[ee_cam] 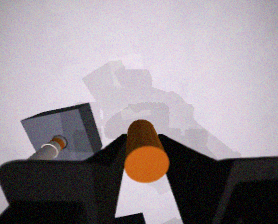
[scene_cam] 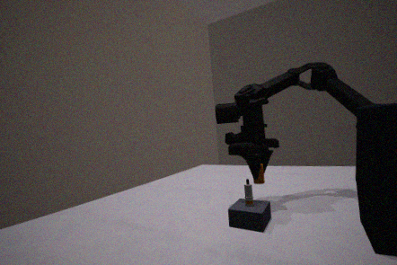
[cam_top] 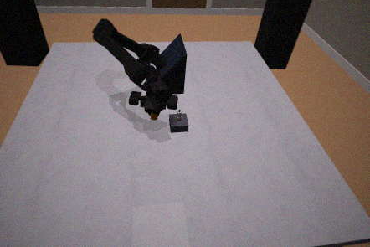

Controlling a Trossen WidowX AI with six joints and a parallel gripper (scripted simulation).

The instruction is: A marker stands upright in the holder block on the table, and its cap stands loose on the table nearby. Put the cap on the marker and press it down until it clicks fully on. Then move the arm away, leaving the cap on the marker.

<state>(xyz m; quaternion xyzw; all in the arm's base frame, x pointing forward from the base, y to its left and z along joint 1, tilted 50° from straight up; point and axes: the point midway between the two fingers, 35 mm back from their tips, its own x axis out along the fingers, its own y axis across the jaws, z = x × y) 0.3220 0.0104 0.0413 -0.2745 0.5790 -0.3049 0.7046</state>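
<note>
My gripper tip is now 20 mm past the dark holder block, 110 mm to the right of it and 60 mm above it. From my gripper tip the other things lie so: orange cap: 10 mm above.
</note>
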